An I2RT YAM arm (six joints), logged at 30 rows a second.
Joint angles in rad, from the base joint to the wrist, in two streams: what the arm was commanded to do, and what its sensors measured. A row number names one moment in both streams.
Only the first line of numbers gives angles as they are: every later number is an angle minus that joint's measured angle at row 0.
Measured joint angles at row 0:
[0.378 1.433 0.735 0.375 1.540 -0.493]
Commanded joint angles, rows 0 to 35:
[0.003 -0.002 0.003 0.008 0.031 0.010]
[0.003 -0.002 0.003 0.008 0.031 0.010]
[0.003 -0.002 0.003 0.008 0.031 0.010]
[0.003 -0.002 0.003 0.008 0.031 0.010]
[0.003 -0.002 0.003 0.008 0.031 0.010]
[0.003 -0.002 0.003 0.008 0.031 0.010]
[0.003 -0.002 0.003 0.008 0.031 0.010]
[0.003 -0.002 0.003 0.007 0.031 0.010]
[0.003 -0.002 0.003 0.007 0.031 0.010]
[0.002 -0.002 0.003 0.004 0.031 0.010]
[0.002 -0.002 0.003 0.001 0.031 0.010]
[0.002 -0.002 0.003 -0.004 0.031 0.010]
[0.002 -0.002 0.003 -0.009 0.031 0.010]
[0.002 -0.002 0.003 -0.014 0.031 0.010]
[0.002 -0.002 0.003 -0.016 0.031 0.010]
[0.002 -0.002 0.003 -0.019 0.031 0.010]
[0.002 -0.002 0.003 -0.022 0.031 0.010]
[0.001 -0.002 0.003 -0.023 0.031 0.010]
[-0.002 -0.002 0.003 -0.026 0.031 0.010]
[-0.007 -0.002 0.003 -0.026 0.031 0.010]
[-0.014 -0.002 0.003 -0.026 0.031 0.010]
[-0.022 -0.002 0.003 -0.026 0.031 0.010]
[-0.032 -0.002 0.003 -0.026 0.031 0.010]
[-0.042 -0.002 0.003 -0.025 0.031 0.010]
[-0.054 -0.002 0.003 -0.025 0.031 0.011]
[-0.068 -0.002 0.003 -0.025 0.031 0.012]
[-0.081 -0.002 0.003 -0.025 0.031 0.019]
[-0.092 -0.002 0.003 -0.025 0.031 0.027]
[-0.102 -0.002 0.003 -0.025 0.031 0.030]
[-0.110 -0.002 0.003 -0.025 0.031 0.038]
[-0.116 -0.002 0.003 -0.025 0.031 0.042]
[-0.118 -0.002 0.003 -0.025 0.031 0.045]
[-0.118 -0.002 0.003 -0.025 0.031 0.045]
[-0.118 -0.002 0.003 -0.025 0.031 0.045]
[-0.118 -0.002 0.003 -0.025 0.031 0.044]
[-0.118 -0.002 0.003 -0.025 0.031 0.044]
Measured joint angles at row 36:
[-0.118 0.000 0.000 -0.028 0.000 0.027]
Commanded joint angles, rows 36 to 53:
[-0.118 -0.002 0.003 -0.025 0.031 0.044]
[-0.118 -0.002 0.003 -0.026 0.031 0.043]
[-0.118 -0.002 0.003 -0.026 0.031 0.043]
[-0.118 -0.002 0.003 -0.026 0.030 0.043]
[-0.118 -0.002 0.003 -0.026 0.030 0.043]
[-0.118 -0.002 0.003 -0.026 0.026 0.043]
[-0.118 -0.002 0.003 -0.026 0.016 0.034]
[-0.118 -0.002 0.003 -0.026 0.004 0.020]
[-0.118 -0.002 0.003 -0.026 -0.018 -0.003]
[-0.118 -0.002 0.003 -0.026 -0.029 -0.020]
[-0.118 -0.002 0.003 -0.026 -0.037 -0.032]
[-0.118 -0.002 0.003 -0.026 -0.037 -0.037]
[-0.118 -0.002 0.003 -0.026 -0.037 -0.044]
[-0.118 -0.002 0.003 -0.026 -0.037 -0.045]
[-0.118 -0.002 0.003 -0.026 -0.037 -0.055]
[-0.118 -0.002 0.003 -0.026 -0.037 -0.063]
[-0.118 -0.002 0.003 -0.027 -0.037 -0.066]
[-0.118 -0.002 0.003 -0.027 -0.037 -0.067]
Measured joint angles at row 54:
[-0.115 0.000 0.000 -0.031 -0.045 -0.031]
